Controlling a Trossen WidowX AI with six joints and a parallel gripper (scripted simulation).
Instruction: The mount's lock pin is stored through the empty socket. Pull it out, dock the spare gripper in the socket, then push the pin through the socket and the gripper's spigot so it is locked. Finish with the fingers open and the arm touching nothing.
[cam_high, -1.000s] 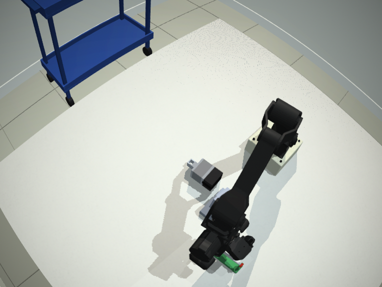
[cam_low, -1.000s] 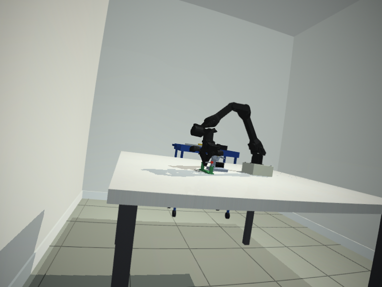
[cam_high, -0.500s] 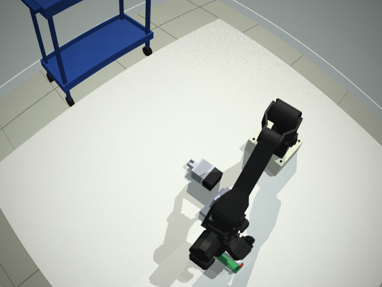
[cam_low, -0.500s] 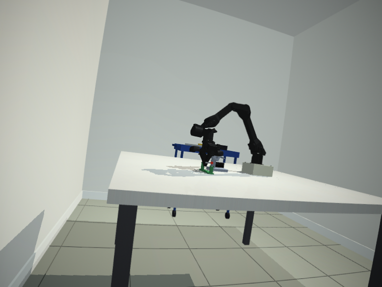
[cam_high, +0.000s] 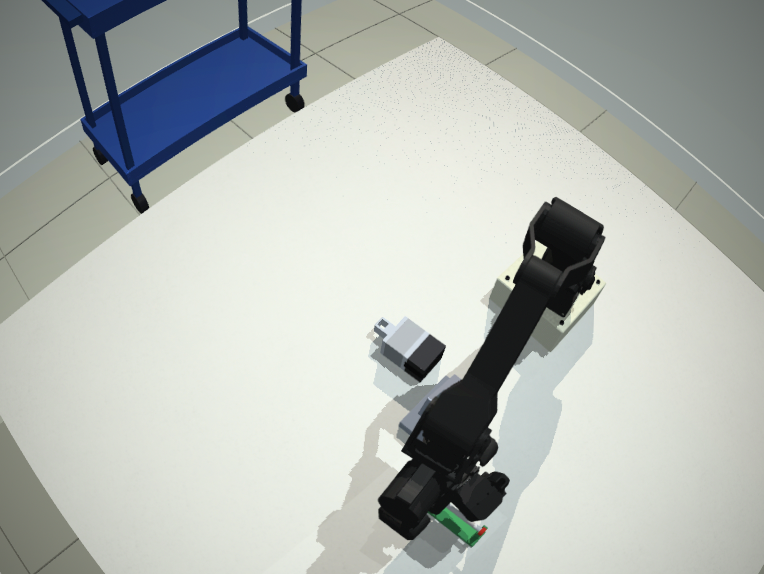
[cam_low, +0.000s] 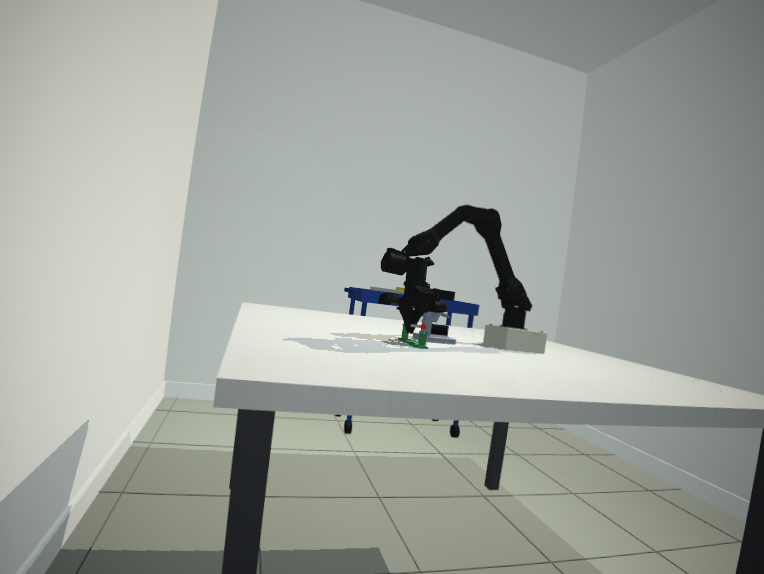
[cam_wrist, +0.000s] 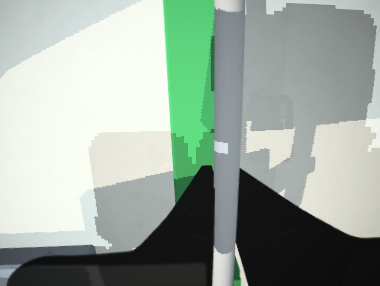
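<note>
Right now my gripper tip is 20 mm to the right of the green holder. Also, from my gripper tip: spare gripper (190 mm to the right, 190 mm behind); then grey mount (120 mm behind, 80 mm to the right, 30 mm above).
</note>
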